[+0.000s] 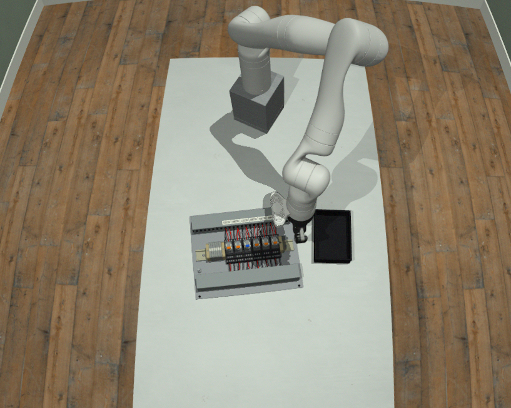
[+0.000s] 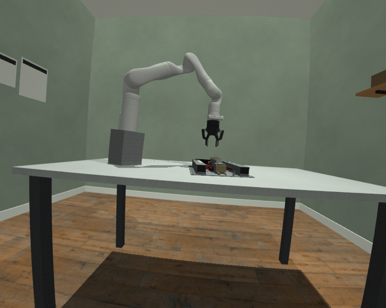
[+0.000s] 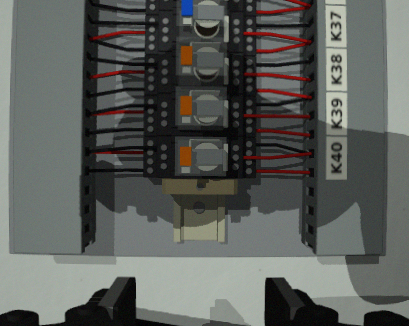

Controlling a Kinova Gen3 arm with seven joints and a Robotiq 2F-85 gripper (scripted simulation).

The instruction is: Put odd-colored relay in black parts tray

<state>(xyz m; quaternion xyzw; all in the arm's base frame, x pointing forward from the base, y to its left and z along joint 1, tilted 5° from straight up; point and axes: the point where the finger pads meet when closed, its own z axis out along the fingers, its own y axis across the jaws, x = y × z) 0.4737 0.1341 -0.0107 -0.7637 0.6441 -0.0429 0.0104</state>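
The blue-button relay lies 2 cm ahead of my hand, 14 cm to the right of it and 9 cm below it. Round my hand: black parts tray 3 cm behind, 12 cm to the left, 13 cm below; grey relay panel 2 cm ahead, 15 cm to the right, 12 cm below.
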